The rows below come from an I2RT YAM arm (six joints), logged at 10 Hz.
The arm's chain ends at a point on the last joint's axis. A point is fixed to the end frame.
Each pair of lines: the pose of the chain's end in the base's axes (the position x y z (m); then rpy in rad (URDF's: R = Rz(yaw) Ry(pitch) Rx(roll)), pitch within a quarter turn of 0, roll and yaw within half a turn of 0), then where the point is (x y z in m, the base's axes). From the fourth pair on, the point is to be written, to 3 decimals.
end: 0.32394 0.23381 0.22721 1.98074 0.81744 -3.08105
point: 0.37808 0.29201 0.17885
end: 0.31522 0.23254 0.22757 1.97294 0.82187 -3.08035
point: 0.36918 0.29136 0.17975
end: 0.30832 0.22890 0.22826 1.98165 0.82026 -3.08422
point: 0.36282 0.28687 0.18002
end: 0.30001 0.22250 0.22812 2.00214 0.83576 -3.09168
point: 0.357 0.279 0.180
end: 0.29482 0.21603 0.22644 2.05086 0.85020 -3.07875
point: 0.353 0.269 0.178
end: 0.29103 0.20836 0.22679 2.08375 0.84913 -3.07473
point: 0.351 0.259 0.177
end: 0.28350 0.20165 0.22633 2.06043 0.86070 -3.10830
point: 0.345 0.252 0.178
